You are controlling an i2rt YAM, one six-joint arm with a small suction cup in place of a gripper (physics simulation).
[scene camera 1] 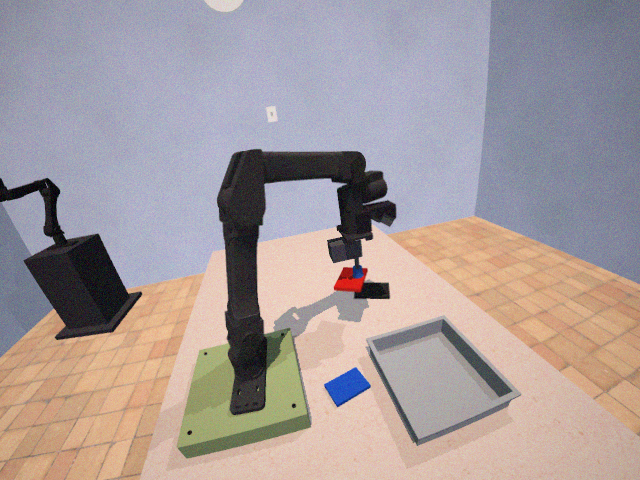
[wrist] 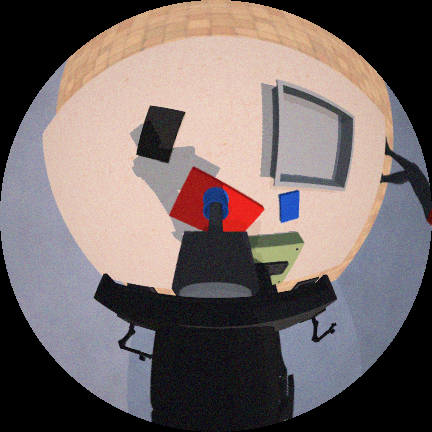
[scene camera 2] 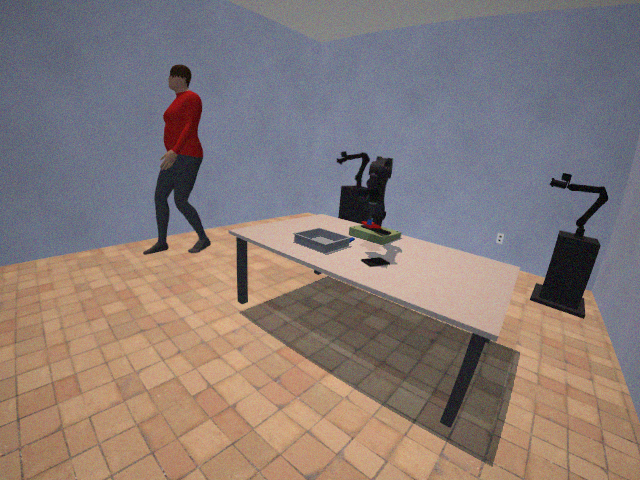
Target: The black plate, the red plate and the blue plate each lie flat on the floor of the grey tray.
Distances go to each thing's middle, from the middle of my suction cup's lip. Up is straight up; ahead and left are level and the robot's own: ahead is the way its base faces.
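Positions relative to my suction cup: grey tray (scene camera 1: 440, 382), 14 cm below, 10 cm ahead, 24 cm to the right; blue plate (scene camera 1: 345, 387), 16 cm below, 9 cm behind, 20 cm to the right; red plate (wrist: 242, 210), 2 cm below, 2 cm behind; black plate (wrist: 161, 124), 16 cm below, 8 cm ahead, 12 cm to the left.
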